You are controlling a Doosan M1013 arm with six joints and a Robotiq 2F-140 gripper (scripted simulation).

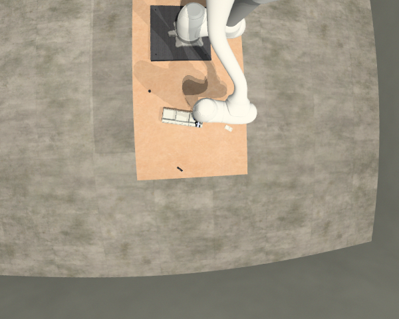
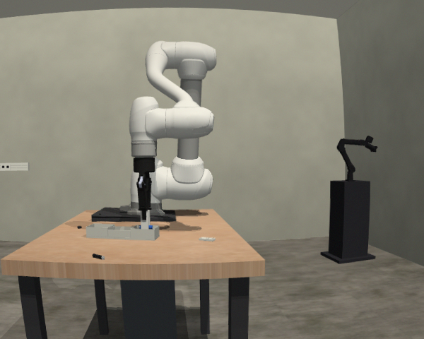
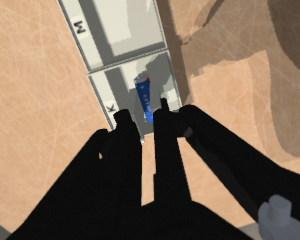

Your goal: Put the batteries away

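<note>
My hand is 30 mm above the blue battery. From my hand the other things lie so: grey bin row (10 mm behind, 80 mm to the right, 50 mm below); then red battery (50 mm below); then small white flat piece (80 mm ahead, 210 mm to the left, 60 mm below).
</note>
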